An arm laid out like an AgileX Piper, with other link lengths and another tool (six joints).
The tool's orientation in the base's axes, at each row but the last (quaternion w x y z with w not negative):
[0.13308, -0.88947, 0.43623, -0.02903]
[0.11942, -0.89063, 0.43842, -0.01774]
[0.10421, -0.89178, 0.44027, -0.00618]
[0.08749, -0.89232, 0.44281, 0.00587]
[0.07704, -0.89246, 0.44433, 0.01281]
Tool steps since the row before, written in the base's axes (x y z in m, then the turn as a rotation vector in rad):
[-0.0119, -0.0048, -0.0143, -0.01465, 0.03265, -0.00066]
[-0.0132, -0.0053, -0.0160, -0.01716, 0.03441, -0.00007]
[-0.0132, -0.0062, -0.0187, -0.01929, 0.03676, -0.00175]
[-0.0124, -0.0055, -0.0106, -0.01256, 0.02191, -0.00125]
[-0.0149, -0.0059, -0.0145, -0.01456, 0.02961, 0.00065]
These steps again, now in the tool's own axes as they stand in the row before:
[-0.0027, 0.0157, 0.0108, -0.03460, -0.00764, 0.00508]
[-0.0028, 0.0170, 0.0127, -0.03757, -0.00686, 0.00451]
[-0.0017, 0.0176, 0.0158, -0.04058, -0.00625, 0.00636]
[-0.0023, 0.0147, 0.0087, -0.02482, -0.00286, 0.00392]
[-0.0030, 0.0172, 0.0128, -0.03229, -0.00607, 0.00310]

